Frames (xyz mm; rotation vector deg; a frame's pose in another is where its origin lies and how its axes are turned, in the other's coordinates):
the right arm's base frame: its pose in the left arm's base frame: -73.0 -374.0 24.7 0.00 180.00 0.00
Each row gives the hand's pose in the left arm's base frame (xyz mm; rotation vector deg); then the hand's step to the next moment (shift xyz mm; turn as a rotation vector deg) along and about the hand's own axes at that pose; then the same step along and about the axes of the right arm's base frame.
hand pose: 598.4 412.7 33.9 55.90 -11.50 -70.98
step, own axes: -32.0 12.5 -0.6 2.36 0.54 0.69
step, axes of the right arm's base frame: 2.6 27.7 -20.1 -0.82 -2.38 0.05
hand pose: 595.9 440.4 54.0 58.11 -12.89 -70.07
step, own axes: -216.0 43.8 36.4 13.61 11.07 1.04
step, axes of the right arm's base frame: 75.8 164.8 -130.4 -11.91 -12.31 -3.93
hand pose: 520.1 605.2 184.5 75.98 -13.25 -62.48
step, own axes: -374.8 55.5 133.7 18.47 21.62 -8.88
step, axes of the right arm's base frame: 259.2 181.6 -247.6 -26.60 -10.85 -7.89
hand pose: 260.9 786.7 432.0 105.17 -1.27 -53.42
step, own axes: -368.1 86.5 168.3 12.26 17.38 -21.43
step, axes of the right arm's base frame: 325.2 -19.5 -255.3 -28.18 3.50 -10.25
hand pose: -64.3 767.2 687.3 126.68 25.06 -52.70
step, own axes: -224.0 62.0 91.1 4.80 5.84 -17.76
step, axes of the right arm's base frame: 166.3 -117.6 -144.3 -15.09 8.70 -8.33
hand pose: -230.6 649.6 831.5 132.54 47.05 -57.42
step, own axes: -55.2 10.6 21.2 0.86 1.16 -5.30
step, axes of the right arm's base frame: 33.2 -39.1 -31.3 -3.79 2.82 -2.81
